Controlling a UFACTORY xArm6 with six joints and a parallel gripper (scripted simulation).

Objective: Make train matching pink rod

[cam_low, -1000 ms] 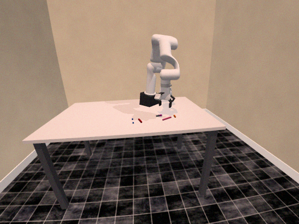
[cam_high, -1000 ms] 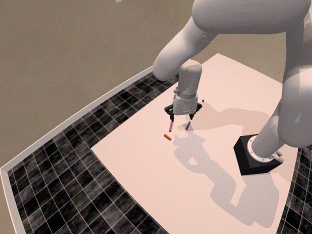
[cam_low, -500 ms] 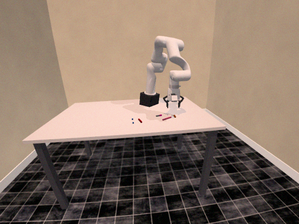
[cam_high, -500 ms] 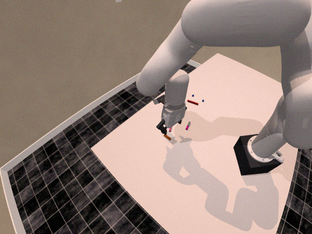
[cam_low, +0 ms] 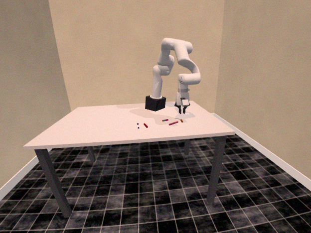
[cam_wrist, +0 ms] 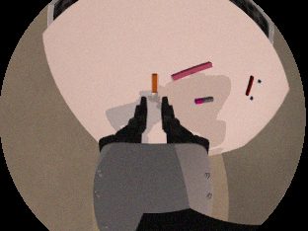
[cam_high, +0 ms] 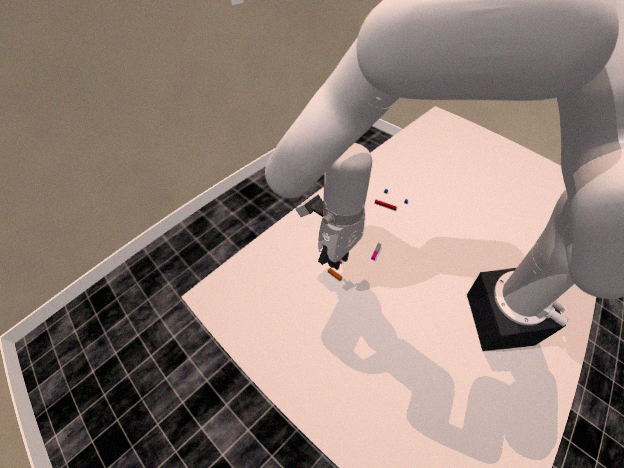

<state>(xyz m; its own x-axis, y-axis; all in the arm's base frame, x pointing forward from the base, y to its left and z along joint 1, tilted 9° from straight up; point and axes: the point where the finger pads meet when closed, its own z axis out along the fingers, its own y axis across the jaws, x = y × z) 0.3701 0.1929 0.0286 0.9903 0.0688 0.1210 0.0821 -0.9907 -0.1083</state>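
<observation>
Now: the orange rod 80 mm below my hand. Also, from my hand: magenta rod 120 mm to the right, 80 mm below, 30 mm behind; then grey rod 140 mm to the right, 80 mm below, 20 mm behind; then pink rod 80 mm below, 70 mm to the right, 40 mm ahead.
</observation>
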